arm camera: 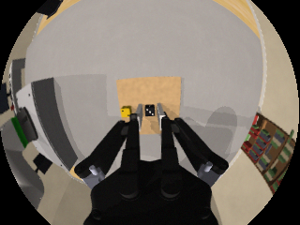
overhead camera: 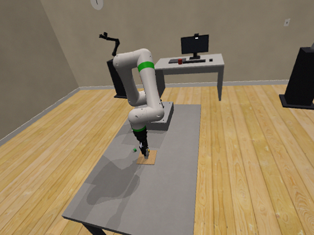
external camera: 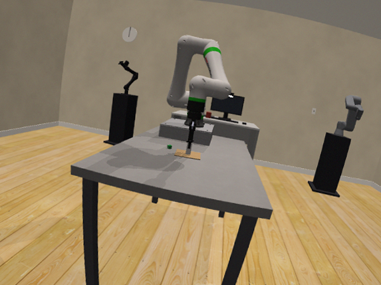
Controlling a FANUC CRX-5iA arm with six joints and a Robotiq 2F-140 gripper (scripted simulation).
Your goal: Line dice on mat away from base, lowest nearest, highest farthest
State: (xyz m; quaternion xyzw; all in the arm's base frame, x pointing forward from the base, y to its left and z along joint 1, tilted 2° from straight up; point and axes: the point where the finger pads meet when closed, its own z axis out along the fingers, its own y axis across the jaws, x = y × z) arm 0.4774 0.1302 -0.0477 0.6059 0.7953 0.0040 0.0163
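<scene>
My hand is 30 mm above the black die. The rest, counted from my hand: tan mat (40 mm below); green die (30 mm behind, 130 mm to the right, 30 mm below); yellow die (50 mm behind, 10 mm to the right, 30 mm below).
</scene>
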